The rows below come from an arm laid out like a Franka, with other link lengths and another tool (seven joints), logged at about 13 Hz.
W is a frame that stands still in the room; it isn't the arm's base.
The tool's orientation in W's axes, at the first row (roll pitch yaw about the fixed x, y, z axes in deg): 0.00 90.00 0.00
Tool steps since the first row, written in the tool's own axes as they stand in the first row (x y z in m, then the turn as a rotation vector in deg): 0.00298 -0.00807 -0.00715 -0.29 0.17 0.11; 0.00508 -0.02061 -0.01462 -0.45 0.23 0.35; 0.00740 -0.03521 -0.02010 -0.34 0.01 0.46; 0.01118 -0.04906 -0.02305 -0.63 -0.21 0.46; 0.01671 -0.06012 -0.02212 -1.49 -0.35 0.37
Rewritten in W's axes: -0.00715 -0.00807 -0.00298 0.11 0.17 0.29; -0.01462 -0.02061 -0.00508 0.35 0.23 0.45; -0.02010 -0.03521 -0.00740 0.46 0.01 0.34; -0.02305 -0.04906 -0.01118 0.46 -0.21 0.63; -0.02212 -0.06012 -0.01671 0.37 -0.35 1.49
